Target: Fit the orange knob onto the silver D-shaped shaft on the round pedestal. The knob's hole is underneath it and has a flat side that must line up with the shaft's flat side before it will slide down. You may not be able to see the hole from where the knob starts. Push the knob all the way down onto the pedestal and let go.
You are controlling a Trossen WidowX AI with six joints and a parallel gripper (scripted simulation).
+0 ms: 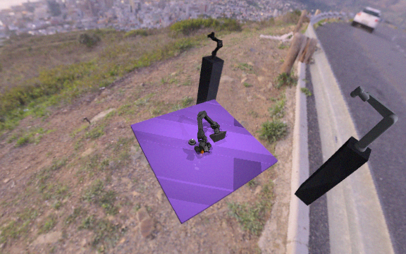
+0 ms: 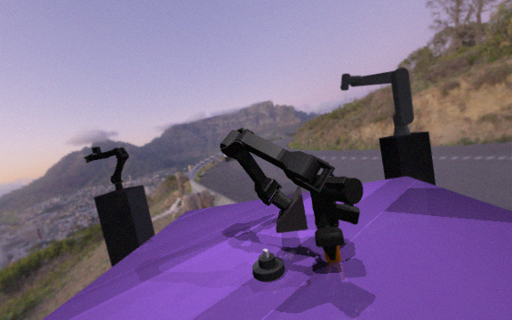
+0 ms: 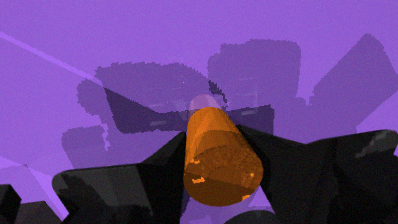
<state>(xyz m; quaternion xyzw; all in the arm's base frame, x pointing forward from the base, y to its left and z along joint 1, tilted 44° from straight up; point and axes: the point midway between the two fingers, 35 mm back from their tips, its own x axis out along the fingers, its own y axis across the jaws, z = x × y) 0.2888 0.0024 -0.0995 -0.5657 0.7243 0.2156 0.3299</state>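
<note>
The orange knob is 3 cm above my gripper tip. The rest, counted from my gripper tip: round pedestal (17 cm to the right, 2 cm above).
</note>
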